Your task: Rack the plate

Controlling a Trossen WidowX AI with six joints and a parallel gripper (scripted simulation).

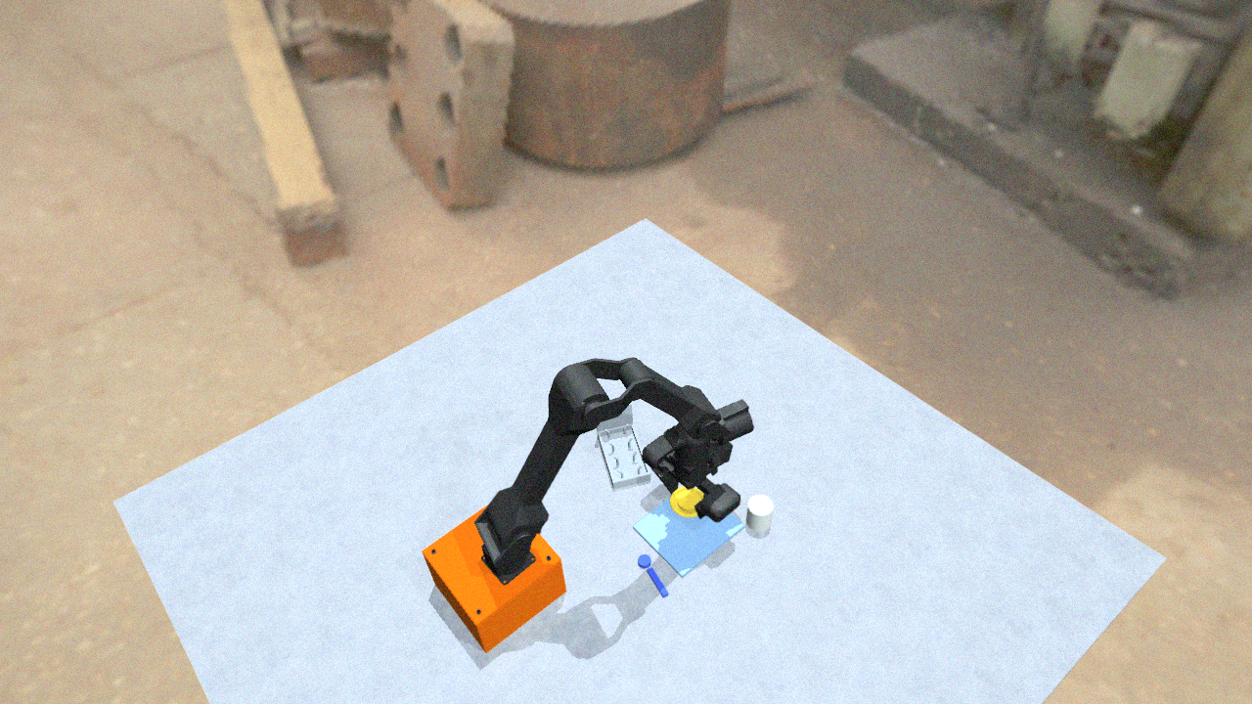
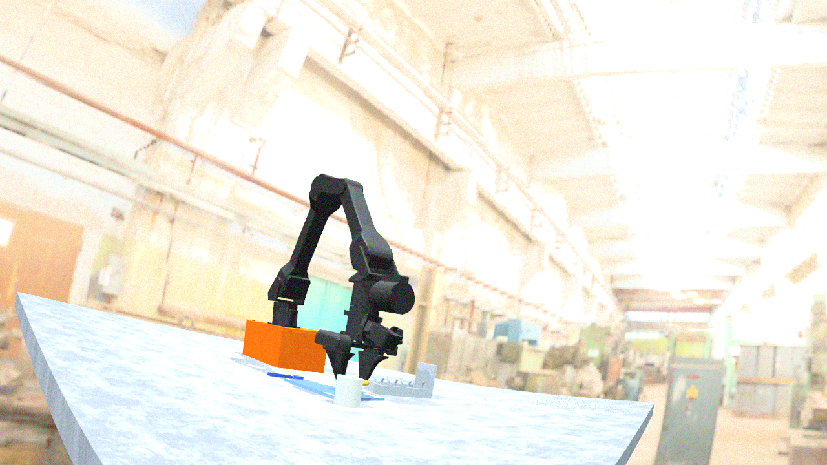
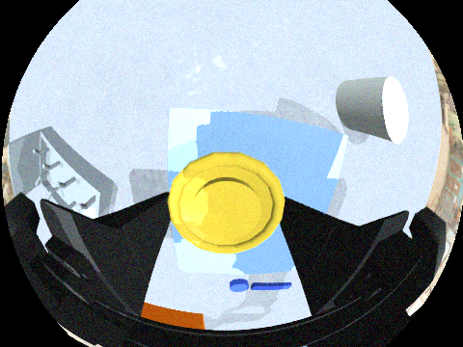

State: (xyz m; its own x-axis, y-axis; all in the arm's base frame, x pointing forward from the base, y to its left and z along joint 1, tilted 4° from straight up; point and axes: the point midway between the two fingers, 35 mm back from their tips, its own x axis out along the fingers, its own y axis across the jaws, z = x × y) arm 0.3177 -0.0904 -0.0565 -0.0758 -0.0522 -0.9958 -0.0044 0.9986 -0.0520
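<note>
My gripper tip is 2 cm to the left of the light blue mat, 2 cm past it and 2 cm above it. Also, from my gripper tip: blue spoon (13 cm behind, 4 cm to the right, 2 cm below); white cup (10 cm to the right, 8 cm ahead); yellow plate (1 cm above).
</note>
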